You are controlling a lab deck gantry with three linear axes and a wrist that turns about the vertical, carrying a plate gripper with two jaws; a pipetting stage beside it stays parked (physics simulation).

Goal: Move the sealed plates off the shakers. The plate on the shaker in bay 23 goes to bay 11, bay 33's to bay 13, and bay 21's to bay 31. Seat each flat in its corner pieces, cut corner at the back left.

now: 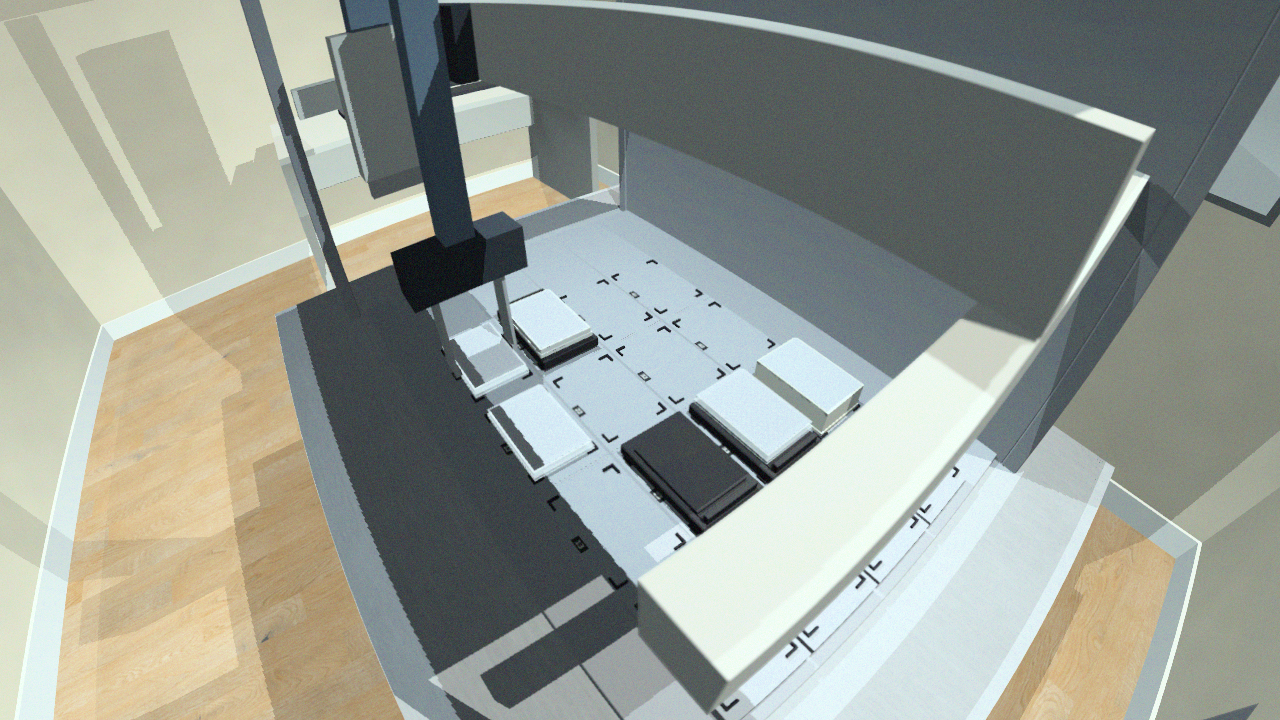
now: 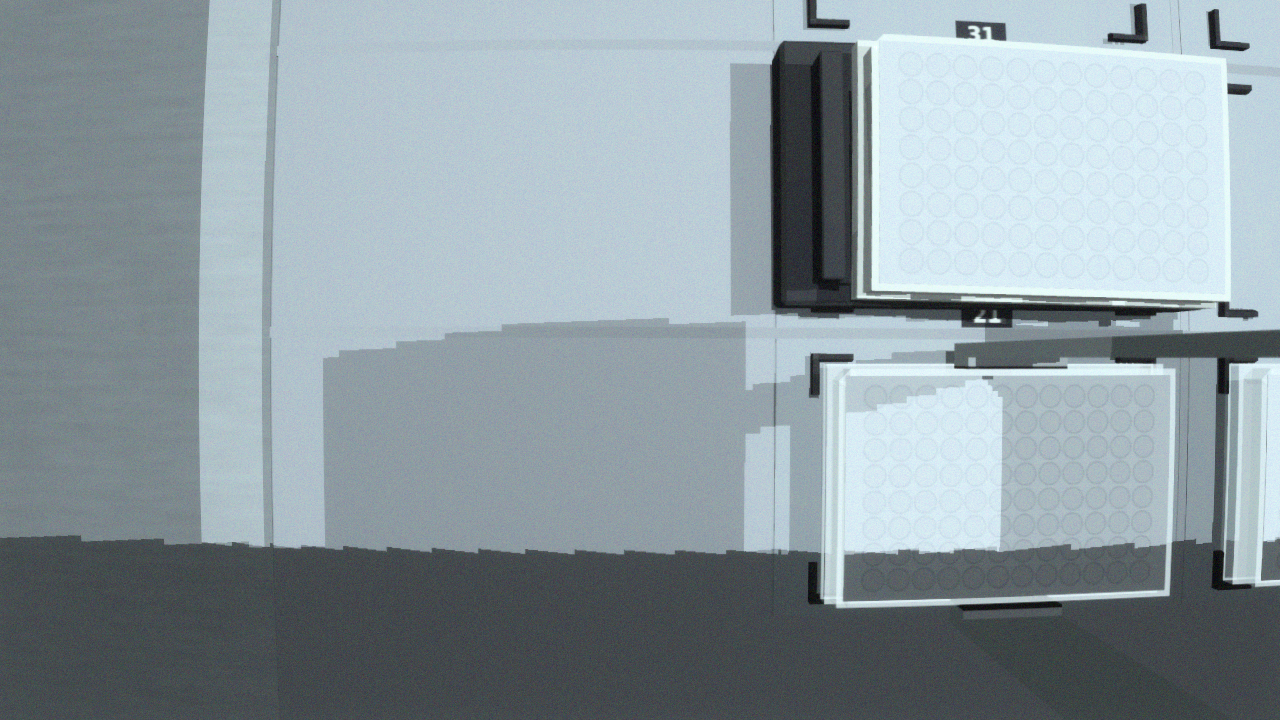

Path:
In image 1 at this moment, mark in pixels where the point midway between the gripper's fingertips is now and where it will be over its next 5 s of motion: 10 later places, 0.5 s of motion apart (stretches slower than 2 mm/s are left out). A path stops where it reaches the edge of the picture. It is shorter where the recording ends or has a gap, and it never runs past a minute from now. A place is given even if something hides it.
The gripper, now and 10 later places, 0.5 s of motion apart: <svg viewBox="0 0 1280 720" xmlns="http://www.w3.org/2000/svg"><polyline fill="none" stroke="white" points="482,356 483,357 481,349 477,336 477,333 475,325 471,311 468,296 465,281 462,269 487,273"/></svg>

